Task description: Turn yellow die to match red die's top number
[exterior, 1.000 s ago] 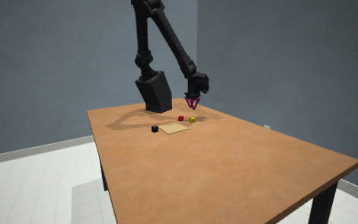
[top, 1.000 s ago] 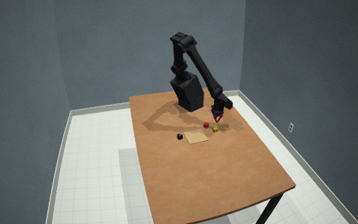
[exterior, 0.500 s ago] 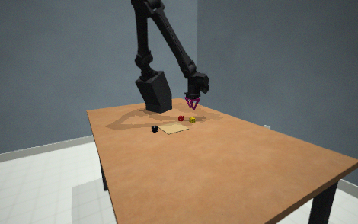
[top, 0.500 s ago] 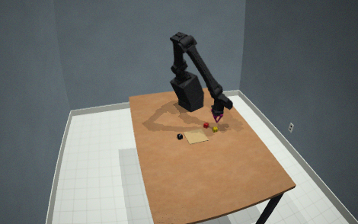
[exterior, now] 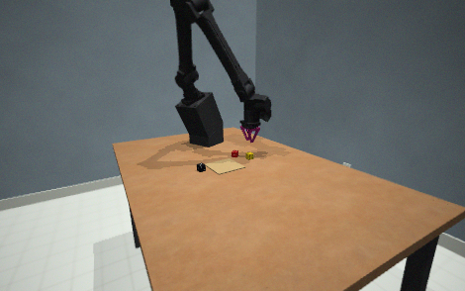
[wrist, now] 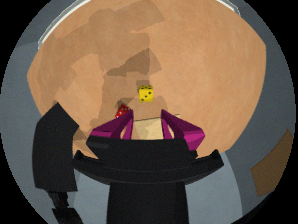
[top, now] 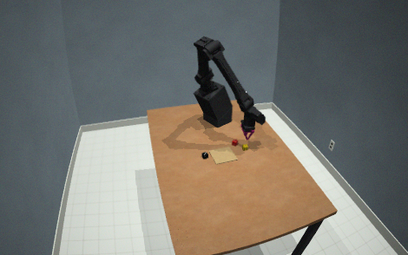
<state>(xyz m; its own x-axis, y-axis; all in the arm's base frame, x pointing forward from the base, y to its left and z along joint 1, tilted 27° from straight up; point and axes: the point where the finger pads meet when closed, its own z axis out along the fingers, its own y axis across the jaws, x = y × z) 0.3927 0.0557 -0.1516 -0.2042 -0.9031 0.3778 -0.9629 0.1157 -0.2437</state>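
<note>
The yellow die lies 80 mm below my hand. The rest, counted from my hand: red die (80 mm below, 70 mm behind, 40 mm to the right); tan mat (160 mm to the right, 100 mm below, 10 mm ahead); black die (270 mm to the right, 80 mm below, 10 mm behind).
</note>
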